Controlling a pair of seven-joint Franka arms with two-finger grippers.
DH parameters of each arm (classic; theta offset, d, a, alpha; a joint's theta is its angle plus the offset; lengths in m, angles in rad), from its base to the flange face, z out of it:
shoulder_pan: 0 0.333 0 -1.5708
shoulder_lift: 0 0 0 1.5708
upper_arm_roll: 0 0.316 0.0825 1.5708
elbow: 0 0 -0.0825 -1.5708
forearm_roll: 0 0.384 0 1.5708
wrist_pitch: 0 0 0.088 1.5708
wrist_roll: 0 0.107 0 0
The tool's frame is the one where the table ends.
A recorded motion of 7 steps. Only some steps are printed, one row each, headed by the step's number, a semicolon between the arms.
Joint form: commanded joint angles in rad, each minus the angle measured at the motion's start. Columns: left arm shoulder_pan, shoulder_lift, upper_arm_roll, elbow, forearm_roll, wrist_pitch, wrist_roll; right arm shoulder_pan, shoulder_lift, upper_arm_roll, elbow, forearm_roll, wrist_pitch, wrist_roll.
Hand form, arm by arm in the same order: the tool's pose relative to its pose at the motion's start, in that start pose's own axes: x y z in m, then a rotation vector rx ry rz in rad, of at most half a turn. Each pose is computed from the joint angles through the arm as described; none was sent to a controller.
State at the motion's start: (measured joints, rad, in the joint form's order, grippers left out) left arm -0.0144 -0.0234 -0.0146 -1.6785 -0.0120 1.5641 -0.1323; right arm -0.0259 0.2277 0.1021 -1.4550 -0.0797 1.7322 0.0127
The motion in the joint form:
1: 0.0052 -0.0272 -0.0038 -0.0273 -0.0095 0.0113 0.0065; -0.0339 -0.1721 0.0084 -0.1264 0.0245 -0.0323 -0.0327
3: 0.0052 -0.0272 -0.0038 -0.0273 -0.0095 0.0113 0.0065; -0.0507 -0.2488 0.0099 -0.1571 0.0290 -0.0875 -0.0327
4: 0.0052 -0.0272 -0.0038 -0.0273 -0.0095 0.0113 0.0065; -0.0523 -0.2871 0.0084 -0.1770 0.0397 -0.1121 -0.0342
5: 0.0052 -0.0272 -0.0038 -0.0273 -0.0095 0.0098 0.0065; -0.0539 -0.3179 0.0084 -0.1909 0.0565 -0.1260 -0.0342
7: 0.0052 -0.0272 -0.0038 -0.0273 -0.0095 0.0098 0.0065; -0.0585 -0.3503 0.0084 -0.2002 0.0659 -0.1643 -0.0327
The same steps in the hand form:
1: -0.0076 -0.0006 -0.0021 -0.0104 0.0100 0.0050; -0.0506 0.0102 -0.0424 0.0056 0.0112 -0.0041
3: -0.0076 -0.0006 -0.0021 -0.0104 0.0100 0.0050; -0.0776 0.0169 -0.0670 0.0008 0.0005 0.0133
4: -0.0076 -0.0006 -0.0021 -0.0104 0.0100 0.0050; -0.0913 0.0165 -0.0767 0.0072 -0.0059 0.0163
5: -0.0078 -0.0006 -0.0020 -0.0102 0.0085 0.0051; -0.1018 0.0147 -0.0858 0.0204 -0.0028 0.0193
7: -0.0078 -0.0006 -0.0020 -0.0102 0.0085 0.0051; -0.1154 0.0151 -0.0953 0.0265 -0.0182 0.0261

